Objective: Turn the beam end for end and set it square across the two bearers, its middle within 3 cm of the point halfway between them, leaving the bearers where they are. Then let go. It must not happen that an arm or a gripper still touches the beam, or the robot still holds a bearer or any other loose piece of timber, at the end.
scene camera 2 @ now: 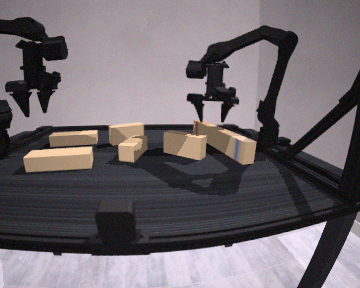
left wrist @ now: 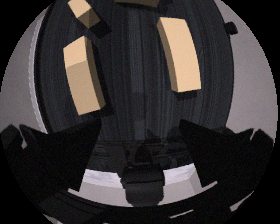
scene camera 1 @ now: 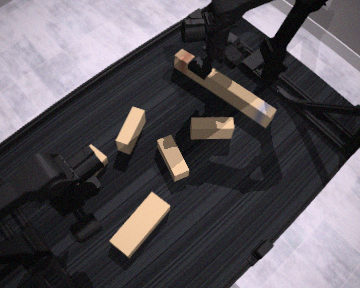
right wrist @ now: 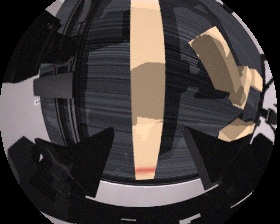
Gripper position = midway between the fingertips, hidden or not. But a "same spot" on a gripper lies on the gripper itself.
Scene:
my right gripper: scene camera 2; scene camera 1 211,70; right wrist; not seen in the left wrist view (out of frame)
same spot on my right gripper: [scene camera 2: 225,108] = [right wrist: 85,159]

